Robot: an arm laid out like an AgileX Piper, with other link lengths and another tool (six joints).
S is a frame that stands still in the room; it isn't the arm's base.
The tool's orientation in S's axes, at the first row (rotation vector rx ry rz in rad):
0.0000, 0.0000, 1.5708
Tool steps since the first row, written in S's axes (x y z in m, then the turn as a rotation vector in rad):
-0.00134, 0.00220, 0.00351, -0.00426, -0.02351, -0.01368
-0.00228, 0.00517, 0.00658, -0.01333, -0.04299, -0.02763
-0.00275, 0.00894, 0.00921, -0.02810, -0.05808, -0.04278
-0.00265, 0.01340, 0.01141, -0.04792, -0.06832, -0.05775
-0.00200, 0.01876, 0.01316, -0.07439, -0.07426, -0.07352
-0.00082, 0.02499, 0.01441, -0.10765, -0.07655, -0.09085
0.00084, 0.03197, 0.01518, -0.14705, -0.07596, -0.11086
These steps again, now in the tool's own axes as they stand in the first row. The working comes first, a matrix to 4 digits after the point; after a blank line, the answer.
The tool's axes in the first row as the columns of a matrix, in S's axes (used below as rounded here):
0.0000, -1.0000, 0.0000
1.0000, 0.0000, 0.0000
0.0000, 0.0000, 1.0000

0.00220, 0.00134, 0.00351, -0.02351, 0.00426, -0.01368
0.00517, 0.00228, 0.00658, -0.04299, 0.01333, -0.02763
0.00894, 0.00275, 0.00921, -0.05808, 0.02810, -0.04278
0.01340, 0.00265, 0.01141, -0.06832, 0.04792, -0.05775
0.01876, 0.00200, 0.01316, -0.07426, 0.07439, -0.07352
0.02499, 0.00082, 0.01441, -0.07655, 0.10765, -0.09085
0.03197, -0.00084, 0.01518, -0.07596, 0.14705, -0.11086

